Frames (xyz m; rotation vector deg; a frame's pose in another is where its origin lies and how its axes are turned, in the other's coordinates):
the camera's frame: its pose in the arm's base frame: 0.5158 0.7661 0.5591 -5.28 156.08 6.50
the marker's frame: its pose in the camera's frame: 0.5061 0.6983 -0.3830 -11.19 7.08 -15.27
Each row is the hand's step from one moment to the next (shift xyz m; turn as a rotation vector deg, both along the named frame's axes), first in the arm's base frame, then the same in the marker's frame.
Working: the arm's base frame: its pose in the marker's frame: 0.5564 -1.4477 0.3787 30.48 -159.59 -17.46

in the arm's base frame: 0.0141 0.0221 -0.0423 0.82 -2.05 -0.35
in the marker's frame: -0.0063 0.0082 0.0487 0.05 -2.23 0.00
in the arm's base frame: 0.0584 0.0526 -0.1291 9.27 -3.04 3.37
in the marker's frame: -0.0281 0.0057 0.1484 -8.33 -5.84 -1.72
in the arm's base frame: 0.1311 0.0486 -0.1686 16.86 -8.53 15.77
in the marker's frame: -0.0790 -0.0320 0.2018 -17.24 -11.90 -12.92
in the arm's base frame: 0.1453 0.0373 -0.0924 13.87 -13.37 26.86
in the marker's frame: -0.1122 -0.0363 0.1309 -16.52 -13.47 -25.26
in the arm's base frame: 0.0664 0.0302 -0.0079 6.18 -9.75 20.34
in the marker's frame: -0.0665 0.0006 0.0311 -8.79 -8.19 -20.07
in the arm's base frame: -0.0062 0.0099 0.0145 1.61 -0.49 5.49
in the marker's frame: -0.0023 0.0136 -0.0125 -3.02 -0.24 -4.88
